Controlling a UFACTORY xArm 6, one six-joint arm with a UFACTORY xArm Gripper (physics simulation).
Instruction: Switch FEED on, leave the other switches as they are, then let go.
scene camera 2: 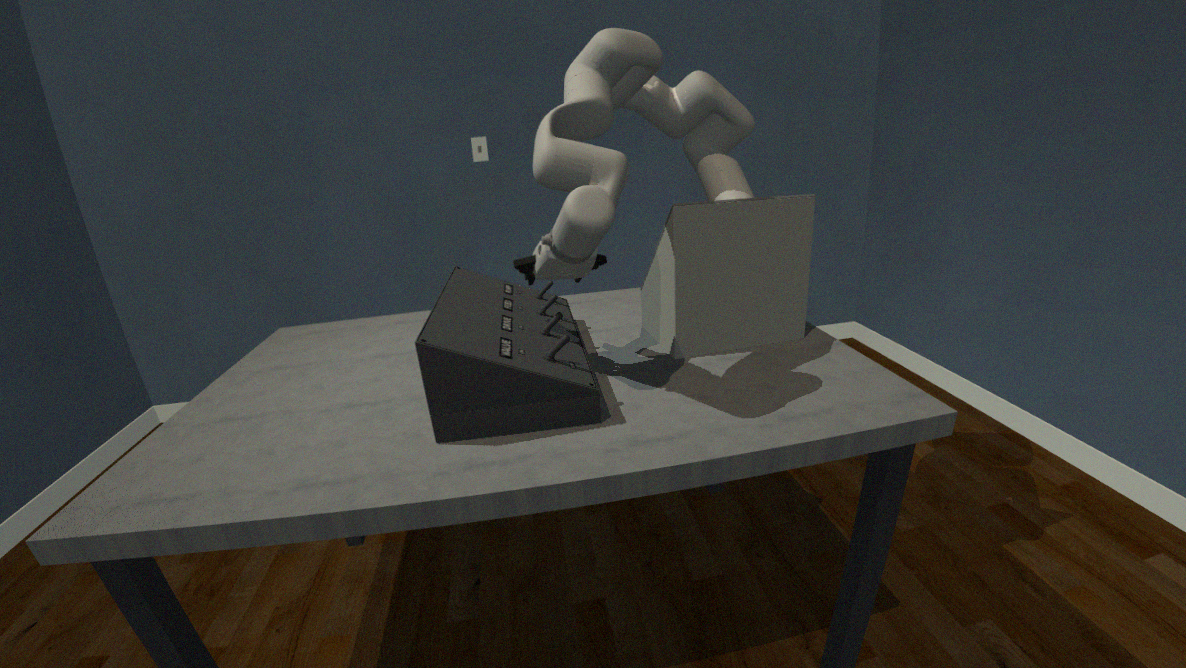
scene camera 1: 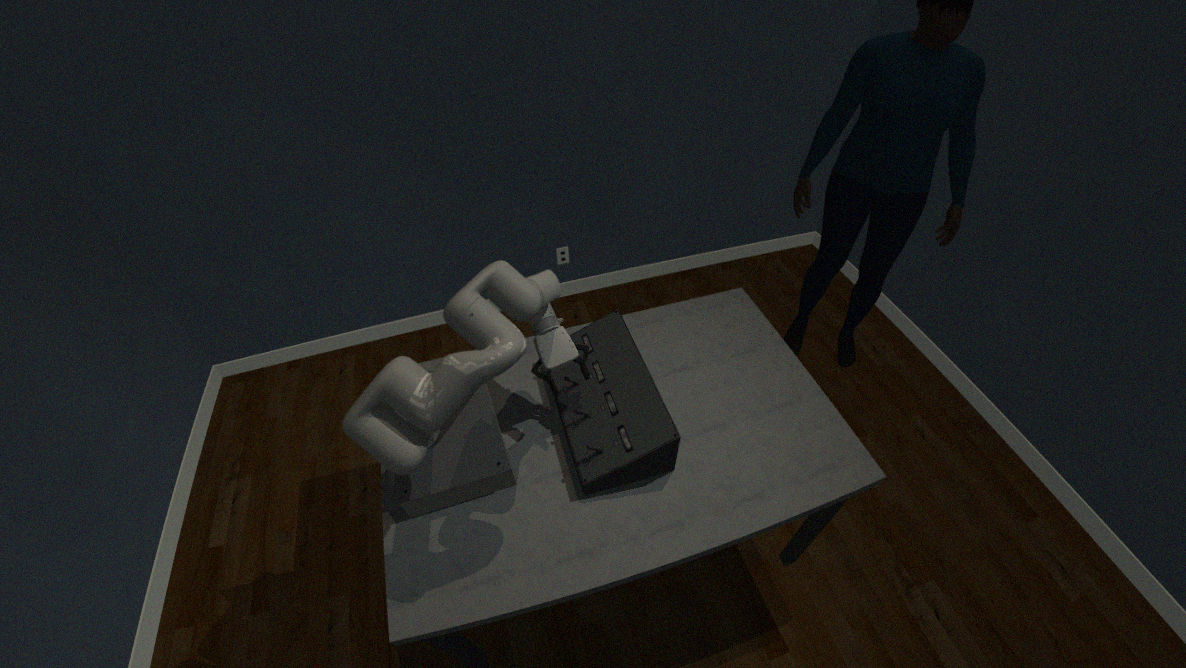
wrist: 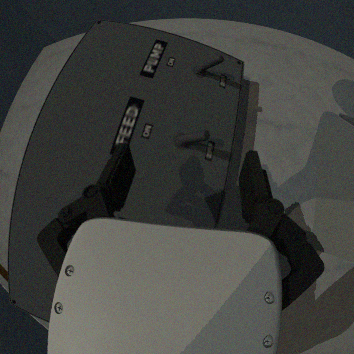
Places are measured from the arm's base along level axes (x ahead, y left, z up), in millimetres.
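Where they show: gripper, fingertip midpoint: point(scene camera 2: 552, 276) point(scene camera 1: 572, 385) point(wrist: 186, 159); arm's base, origin of the base link: point(scene camera 2: 745, 234).
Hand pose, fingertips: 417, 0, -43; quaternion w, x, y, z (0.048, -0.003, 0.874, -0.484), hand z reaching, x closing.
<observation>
Each offset is from my fingertips to the top centre of the thing, as dx, dy, dz. "pt": to the spot under its first point. Level surfaces: height alone.
A dark sloped switch box point(scene camera 1: 647, 419) point(scene camera 2: 506, 398) point(wrist: 70, 130) stands on the table, with a row of labels and levers. The FEED label @(+89, -54, -55) point(scene camera 1: 610, 403) point(scene camera 2: 507, 304) point(wrist: 127, 121) is readable in the wrist view, beside its ON tag @(pt +64, -51, -70) point(wrist: 147, 131). The FEED lever @(+7, -46, -49) point(scene camera 2: 551, 306) point(wrist: 192, 142) appears to lean toward the lower tag @(pt -15, -43, -103) point(wrist: 210, 150), like the PUMP lever @(-6, -165, -49) point(wrist: 212, 65). My gripper point(scene camera 1: 564, 375) point(scene camera 2: 554, 280) point(wrist: 186, 159) is open and empty above the box, its fingers spread either side of the lever row. The switches under its body are hidden in the wrist view.
The PUMP label @(+77, -173, -55) point(wrist: 154, 58) is at one end of the box, next to FEED. A light table @(dz -177) point(scene camera 1: 730, 356) point(scene camera 2: 331, 464) bears the box. A large pale block point(scene camera 2: 738, 273) stands by the arm's base. A person point(scene camera 1: 900, 124) stands beyond the table.
</observation>
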